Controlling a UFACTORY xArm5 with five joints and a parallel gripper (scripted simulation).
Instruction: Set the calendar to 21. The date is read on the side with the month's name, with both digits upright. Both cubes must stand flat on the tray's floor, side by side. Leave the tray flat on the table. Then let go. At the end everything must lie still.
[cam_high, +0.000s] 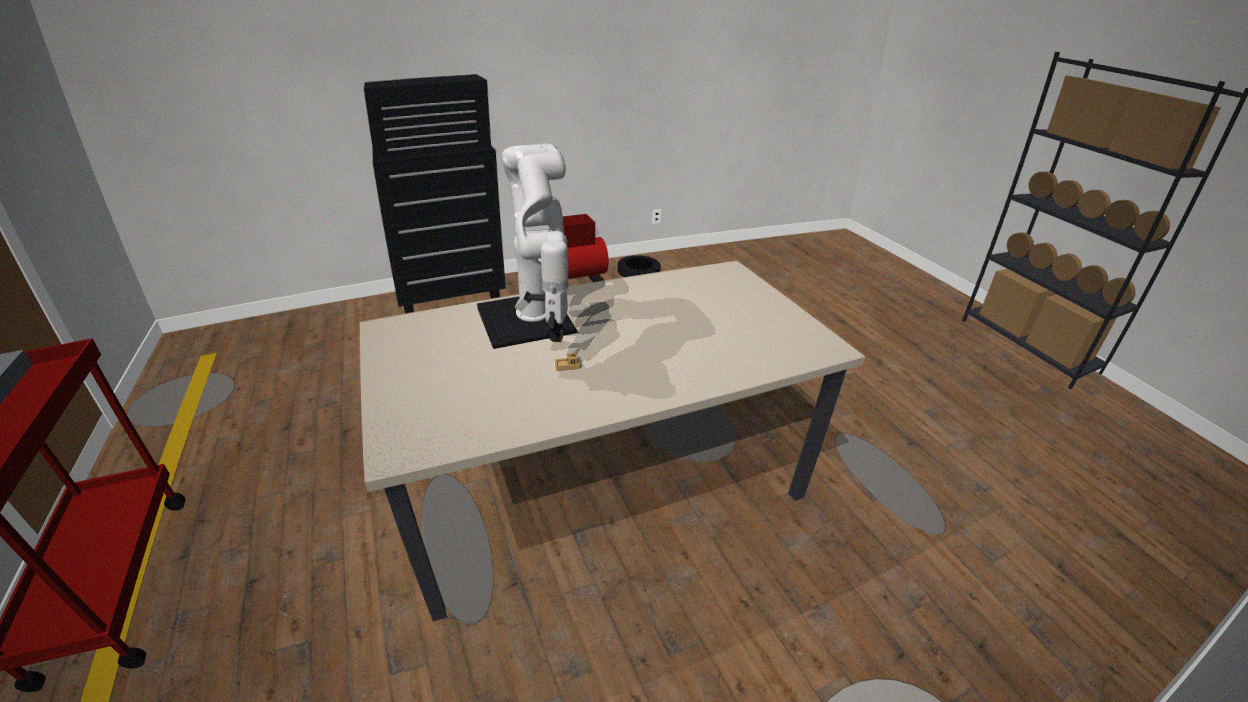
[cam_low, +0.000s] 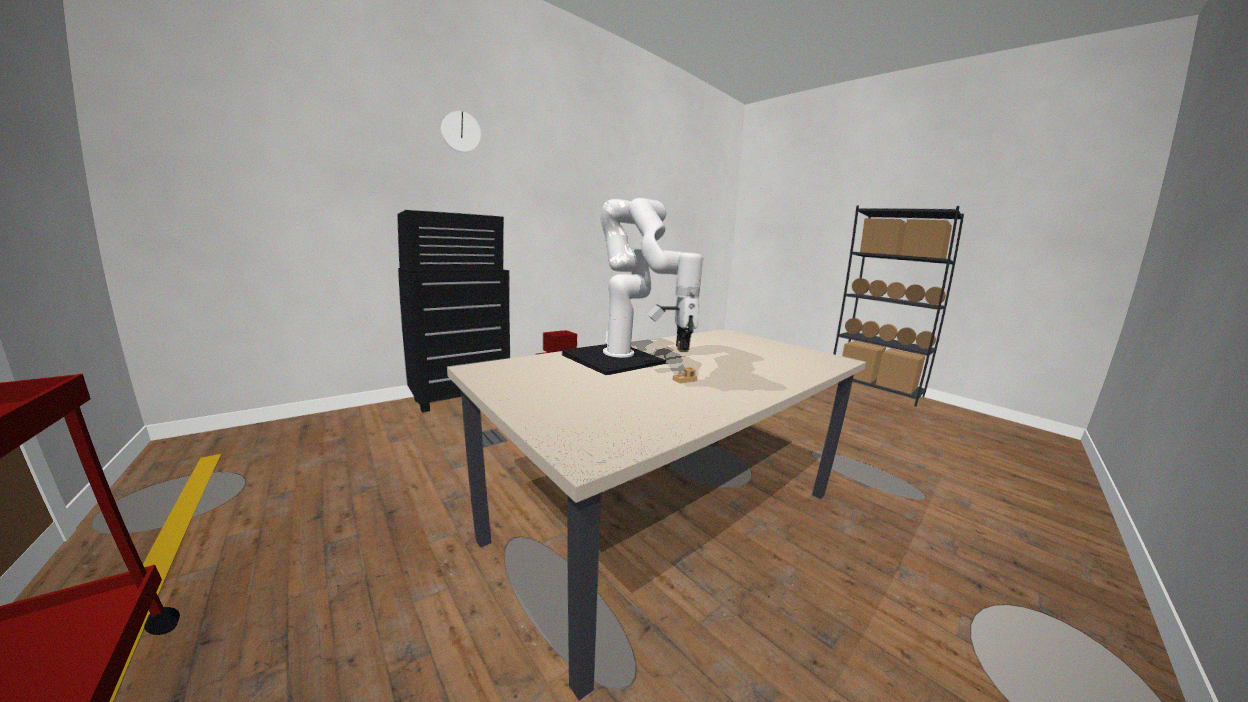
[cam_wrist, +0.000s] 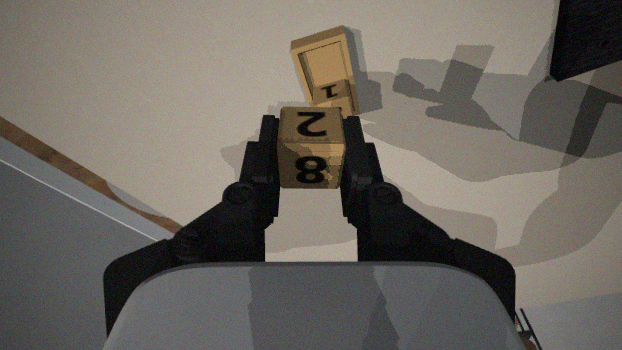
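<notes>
Now: the wooden tray 130 mm below my hand, 30 mm to the left of it and 10 mm behind it. Round my hand: wooden digit cube (10 mm below).
</notes>
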